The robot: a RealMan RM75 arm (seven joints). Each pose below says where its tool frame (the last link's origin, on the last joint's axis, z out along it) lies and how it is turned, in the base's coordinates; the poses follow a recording.
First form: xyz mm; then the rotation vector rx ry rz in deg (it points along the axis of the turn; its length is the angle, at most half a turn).
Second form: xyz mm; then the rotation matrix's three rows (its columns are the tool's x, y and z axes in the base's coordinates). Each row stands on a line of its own. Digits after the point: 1 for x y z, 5 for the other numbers.
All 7 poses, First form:
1: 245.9 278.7 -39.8 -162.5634 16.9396 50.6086
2: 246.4 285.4 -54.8 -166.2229 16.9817 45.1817
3: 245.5 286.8 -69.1 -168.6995 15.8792 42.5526
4: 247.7 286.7 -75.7 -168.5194 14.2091 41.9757
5: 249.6 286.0 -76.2 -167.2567 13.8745 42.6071
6: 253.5 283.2 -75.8 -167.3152 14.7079 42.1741
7: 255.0 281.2 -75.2 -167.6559 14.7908 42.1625
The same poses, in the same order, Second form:
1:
245.9 278.7 -39.8
0.80659 -0.23276 -0.54335
-0.14123 -0.96847 0.20522
-0.57399 -0.08878 -0.81403

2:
246.4 285.4 -54.8
0.84504 -0.21916 -0.48773
-0.15634 -0.97355 0.16659
-0.51134 -0.06452 -0.85695

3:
245.5 286.8 -69.1
0.86512 -0.19763 -0.46099
-0.15269 -0.97925 0.13327
-0.47776 -0.04490 -0.87734

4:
247.7 286.7 -75.7
0.87097 -0.18147 -0.45660
-0.13319 -0.98170 0.13610
-0.47295 -0.05773 -0.87920

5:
249.6 286.0 -76.2
0.86654 -0.18357 -0.46412
-0.12492 -0.98008 0.15442
-0.48322 -0.07583 -0.87221

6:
253.5 283.2 -75.8
0.86743 -0.19248 -0.45883
-0.13459 -0.97854 0.15605
-0.47902 -0.07361 -0.87471

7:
255.0 281.2 -75.2
0.86779 -0.19169 -0.45847
-0.13674 -0.97910 0.15055
-0.47774 -0.06796 -0.87587

